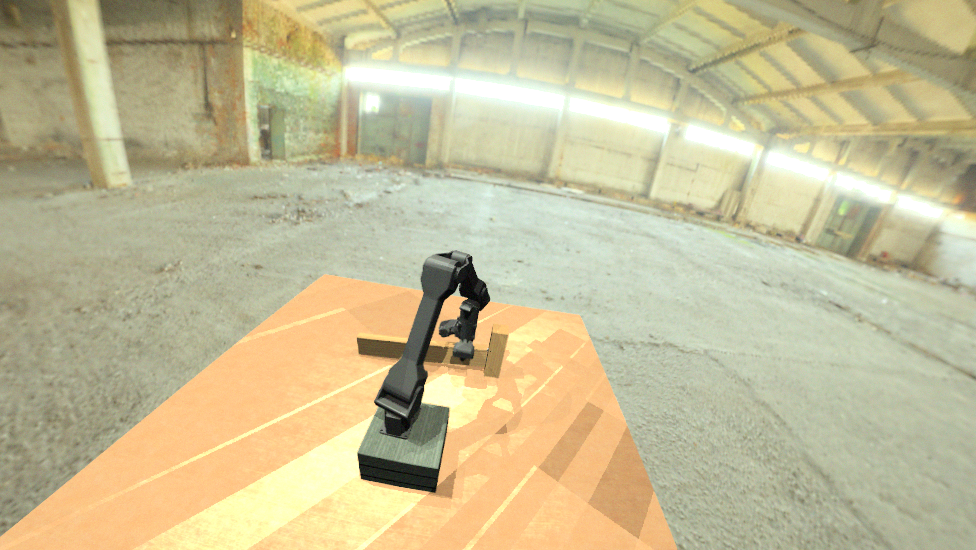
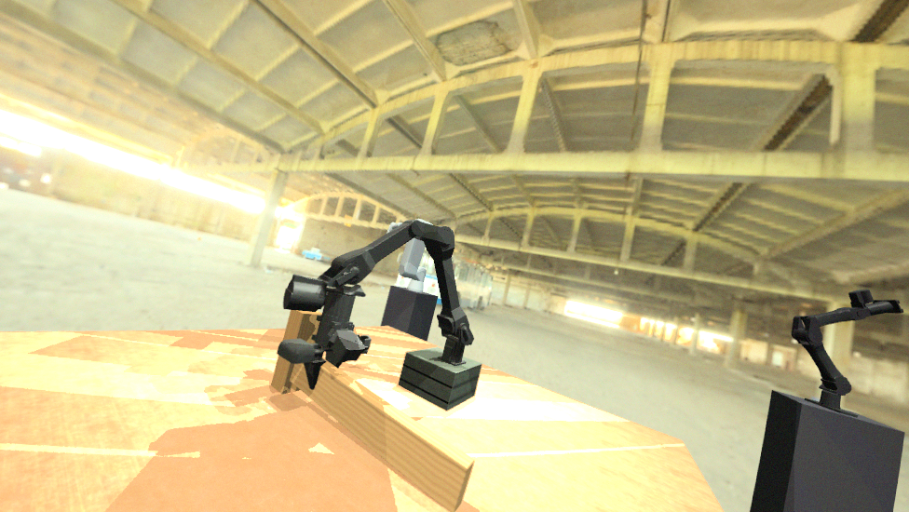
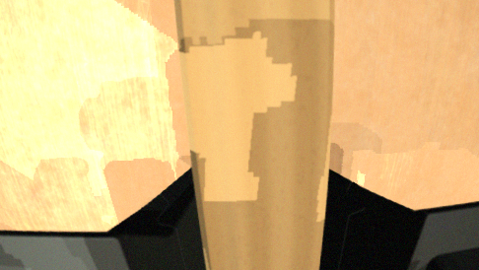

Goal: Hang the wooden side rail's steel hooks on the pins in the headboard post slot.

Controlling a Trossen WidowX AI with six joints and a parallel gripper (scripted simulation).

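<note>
Right now my gripper tip is 10 cm to the left of the upright headboard post and 4 cm below it.
</note>
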